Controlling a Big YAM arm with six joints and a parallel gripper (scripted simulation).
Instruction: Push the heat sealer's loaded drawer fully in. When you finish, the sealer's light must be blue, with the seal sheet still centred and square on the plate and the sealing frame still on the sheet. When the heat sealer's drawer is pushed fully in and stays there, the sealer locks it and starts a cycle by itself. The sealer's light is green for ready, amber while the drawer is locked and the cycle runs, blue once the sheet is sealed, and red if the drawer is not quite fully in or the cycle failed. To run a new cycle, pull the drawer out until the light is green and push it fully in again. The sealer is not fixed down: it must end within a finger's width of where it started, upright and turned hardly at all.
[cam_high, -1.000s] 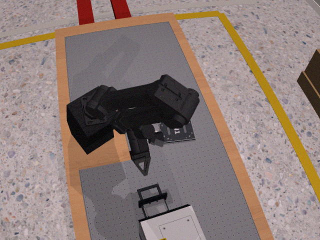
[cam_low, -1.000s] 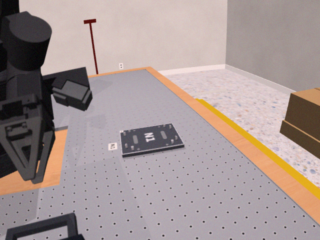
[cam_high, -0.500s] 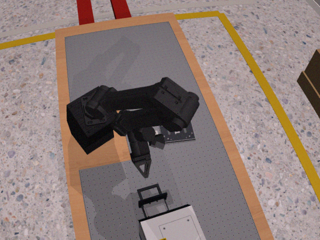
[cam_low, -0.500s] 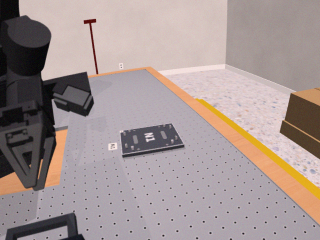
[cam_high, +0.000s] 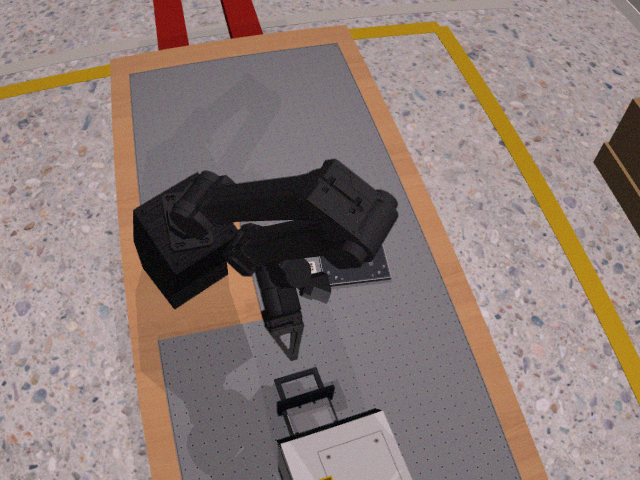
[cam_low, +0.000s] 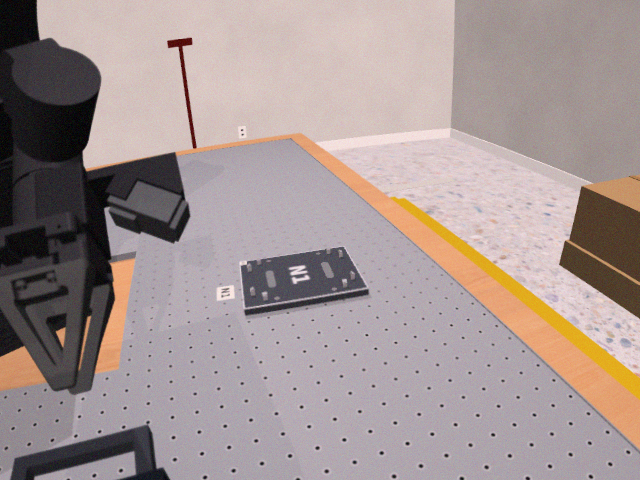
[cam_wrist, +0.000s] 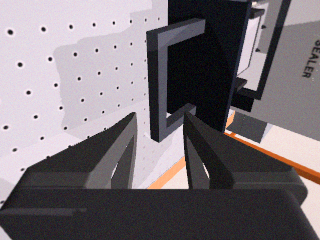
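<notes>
Right now my hand is 150 mm to the left of the black drawer and 40 mm above it.
</notes>
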